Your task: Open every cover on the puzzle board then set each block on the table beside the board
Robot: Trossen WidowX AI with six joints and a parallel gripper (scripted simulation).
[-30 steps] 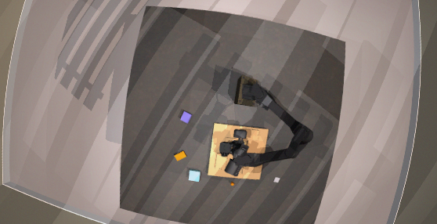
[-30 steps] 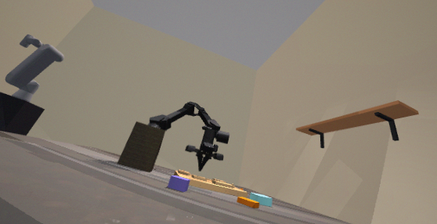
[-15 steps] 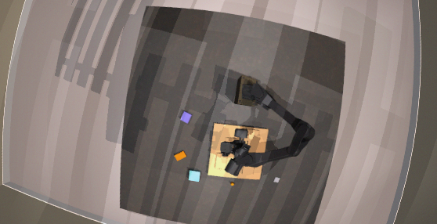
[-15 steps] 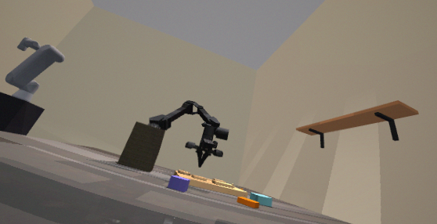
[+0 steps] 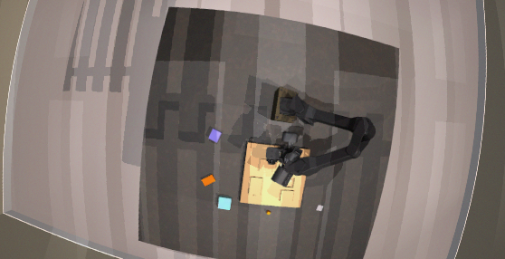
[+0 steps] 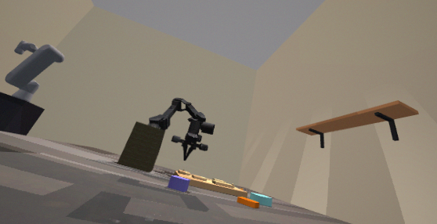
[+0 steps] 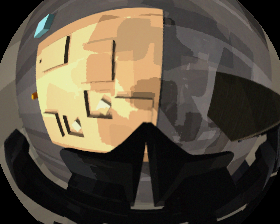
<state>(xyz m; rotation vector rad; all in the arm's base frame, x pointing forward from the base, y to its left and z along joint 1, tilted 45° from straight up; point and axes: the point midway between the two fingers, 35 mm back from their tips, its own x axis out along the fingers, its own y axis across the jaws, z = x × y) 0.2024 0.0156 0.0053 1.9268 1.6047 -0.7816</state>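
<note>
My gripper tip is now 11 cm short of the puzzle board, 3 cm to the left of it and 6 cm above it. The rest, counted from my gripper tip: purple block: 6 cm behind, 31 cm to the right, 7 cm below; small grey piece: 30 cm ahead, 21 cm to the left, 8 cm below; tiny orange piece: 32 cm ahead, 5 cm to the right, 7 cm below.
</note>
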